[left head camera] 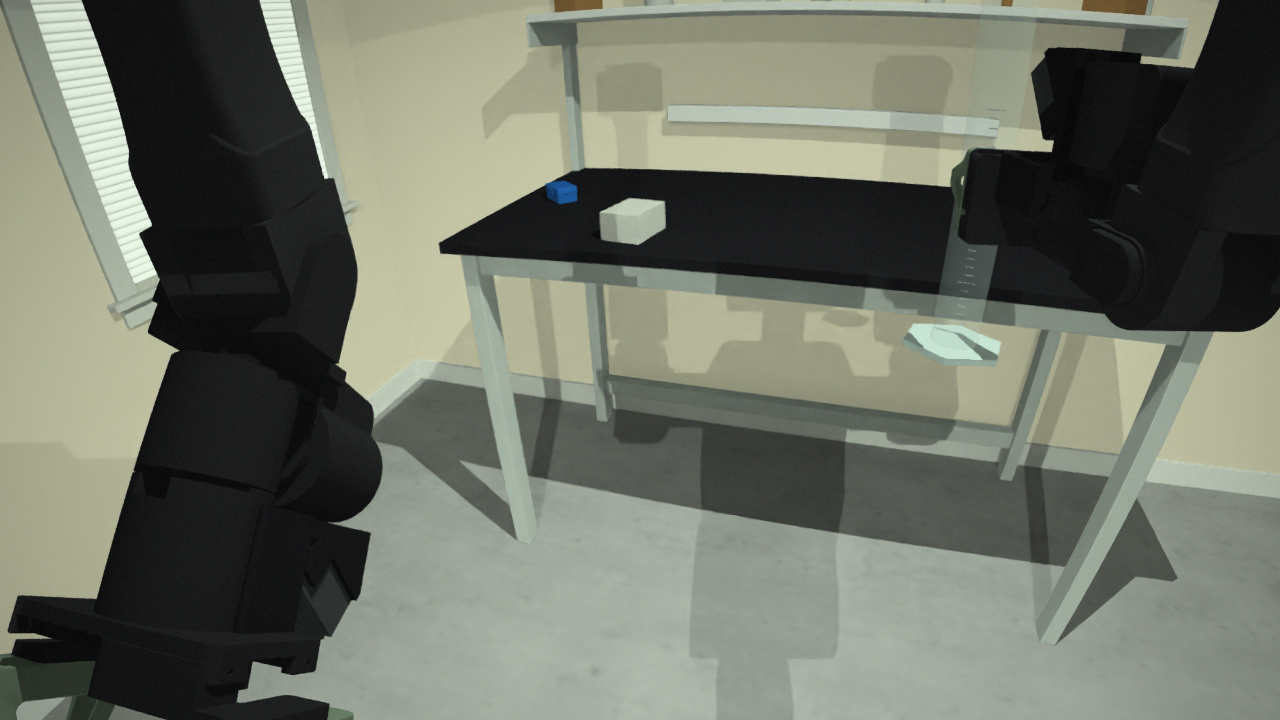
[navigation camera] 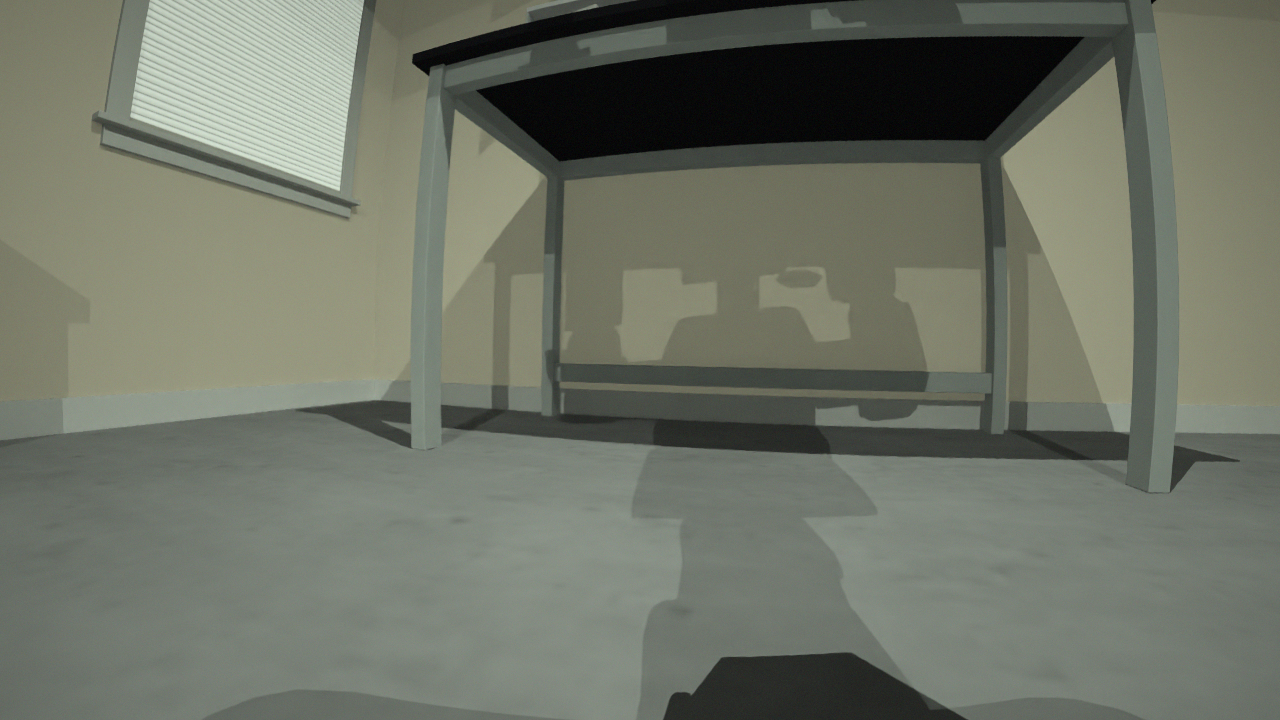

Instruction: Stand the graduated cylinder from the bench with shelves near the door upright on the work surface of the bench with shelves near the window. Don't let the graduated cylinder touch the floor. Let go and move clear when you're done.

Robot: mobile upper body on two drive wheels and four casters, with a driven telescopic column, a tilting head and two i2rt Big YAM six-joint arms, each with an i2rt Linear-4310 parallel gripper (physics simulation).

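Places are measured from the left arm's base along level axes (x right, y back, z down), in metres.
Pixels of known places: right gripper, fingertip midpoint: (left head camera: 977,177).
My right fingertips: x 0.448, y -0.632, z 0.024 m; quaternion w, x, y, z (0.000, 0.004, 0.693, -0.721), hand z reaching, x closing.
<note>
For each thing: its top centre in the pictures, then the offset to it from my right fingertips. "spot": a spot on its surface instead. Level surfaces: height alone.
- clear graduated cylinder, surface spot: (left head camera: 969,277) spot: dx -0.010, dy +0.040, dz +0.078 m
- white box, top centre: (left head camera: 632,206) dx -0.368, dy -0.687, dz +0.212 m
- small blue block, top centre: (left head camera: 560,184) dx -0.581, dy -0.995, dz +0.230 m
- shelf, surface height: dz -0.168 m
- window, surface spot: (navigation camera: 246,89) spot: dx -1.593, dy -0.967, dz +0.095 m
The clear graduated cylinder (left head camera: 969,277) with a pale hexagonal base is about upright at the right of the left head camera view. My right gripper (left head camera: 964,192) is shut on its tube. The base hangs in the air and appears just below the front edge of the bench with shelves (left head camera: 787,223) (navigation camera: 427,268), in front of it. Whether the base is lower than the black work surface is hard to tell. My left gripper (left head camera: 192,707) is open at the bottom left, with its green fingers partly cut off by the picture edge.
A white box (left head camera: 631,222) and a small blue block (left head camera: 562,192) lie on the left part of the work surface. A shelf (left head camera: 859,13) runs above, with a pale rail (left head camera: 805,116) below it. A window (navigation camera: 246,89) is at the left.
</note>
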